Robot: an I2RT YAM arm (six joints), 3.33 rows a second.
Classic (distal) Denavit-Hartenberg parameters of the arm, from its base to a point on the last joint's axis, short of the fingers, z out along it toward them. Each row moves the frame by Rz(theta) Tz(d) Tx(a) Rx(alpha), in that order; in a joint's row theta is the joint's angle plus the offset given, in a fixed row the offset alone. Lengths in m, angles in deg.
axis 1: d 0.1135, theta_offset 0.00, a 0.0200, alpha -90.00
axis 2: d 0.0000, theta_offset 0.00, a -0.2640, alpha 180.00
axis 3: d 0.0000, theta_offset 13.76, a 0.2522, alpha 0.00
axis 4: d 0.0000, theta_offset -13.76, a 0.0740, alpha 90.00
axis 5: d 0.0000, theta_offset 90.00, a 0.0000, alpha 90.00
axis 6: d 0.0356, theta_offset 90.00, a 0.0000, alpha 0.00
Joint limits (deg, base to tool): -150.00..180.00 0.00..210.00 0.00..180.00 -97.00..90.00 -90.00..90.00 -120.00..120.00
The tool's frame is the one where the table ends.
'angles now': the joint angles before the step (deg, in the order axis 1, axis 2, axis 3, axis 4, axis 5, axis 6). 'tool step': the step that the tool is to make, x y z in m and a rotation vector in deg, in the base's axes. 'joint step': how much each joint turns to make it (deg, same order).
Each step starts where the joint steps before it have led.
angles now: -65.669 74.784 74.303 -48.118 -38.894 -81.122
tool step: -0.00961 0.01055 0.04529 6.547 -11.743 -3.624
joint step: -1.859 -2.579 5.837 0.370 -8.110 14.795
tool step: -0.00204 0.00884 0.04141 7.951 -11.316 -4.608
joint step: 0.003 -1.837 4.412 6.625 -3.626 21.029
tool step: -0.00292 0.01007 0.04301 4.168 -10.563 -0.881
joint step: -0.002 -1.004 4.679 8.721 -3.039 17.945
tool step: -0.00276 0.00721 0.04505 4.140 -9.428 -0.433
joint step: -0.001 1.201 6.885 8.305 -0.570 17.529
